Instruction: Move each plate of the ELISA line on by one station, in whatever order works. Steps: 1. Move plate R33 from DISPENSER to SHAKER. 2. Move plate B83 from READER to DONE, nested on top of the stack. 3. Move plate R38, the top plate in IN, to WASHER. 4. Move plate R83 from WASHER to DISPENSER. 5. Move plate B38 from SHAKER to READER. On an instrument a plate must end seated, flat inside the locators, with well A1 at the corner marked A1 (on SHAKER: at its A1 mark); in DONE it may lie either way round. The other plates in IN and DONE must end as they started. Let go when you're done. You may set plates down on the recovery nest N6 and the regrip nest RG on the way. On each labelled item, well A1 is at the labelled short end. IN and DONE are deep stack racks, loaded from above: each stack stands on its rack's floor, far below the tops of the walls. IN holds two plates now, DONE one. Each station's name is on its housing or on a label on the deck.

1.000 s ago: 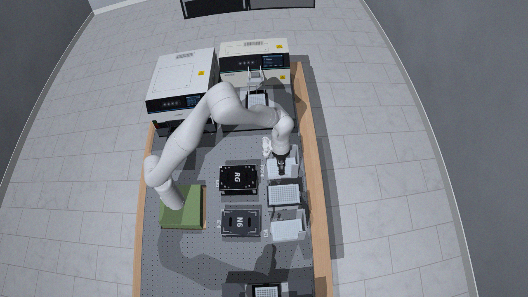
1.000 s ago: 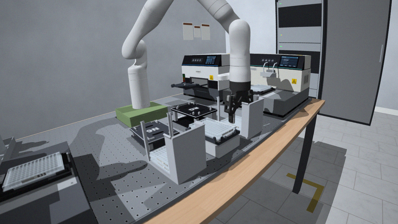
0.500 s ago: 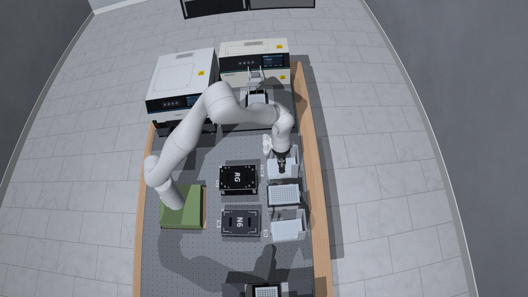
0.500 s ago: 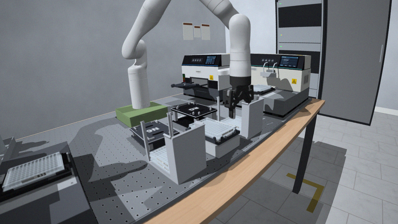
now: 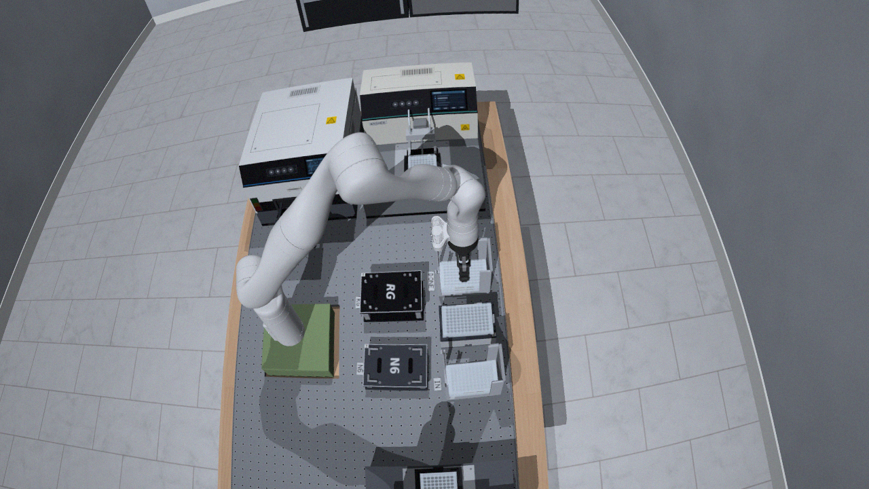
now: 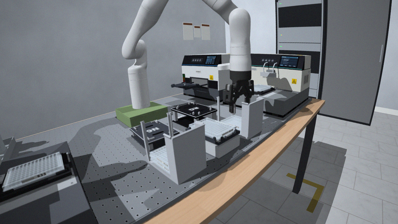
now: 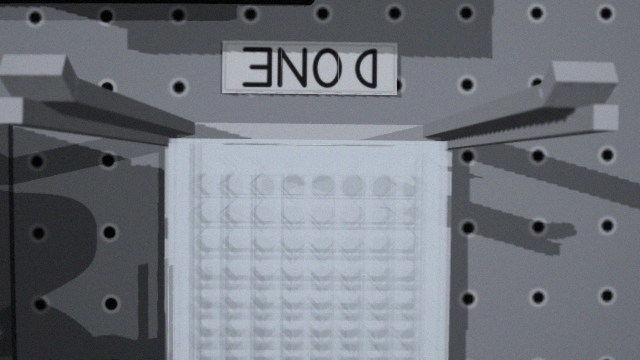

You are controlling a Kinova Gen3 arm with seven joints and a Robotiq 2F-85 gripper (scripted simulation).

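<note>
Now: the plate B83 60 mm below my hand. Round my hand: RG nest: 190 mm behind, 60 mm to the right, 30 mm below; plate R38: 10 mm ahead, 300 mm to the right, 60 mm below; plate B38: 10 mm ahead, 150 mm to the right, 20 mm below.
</note>
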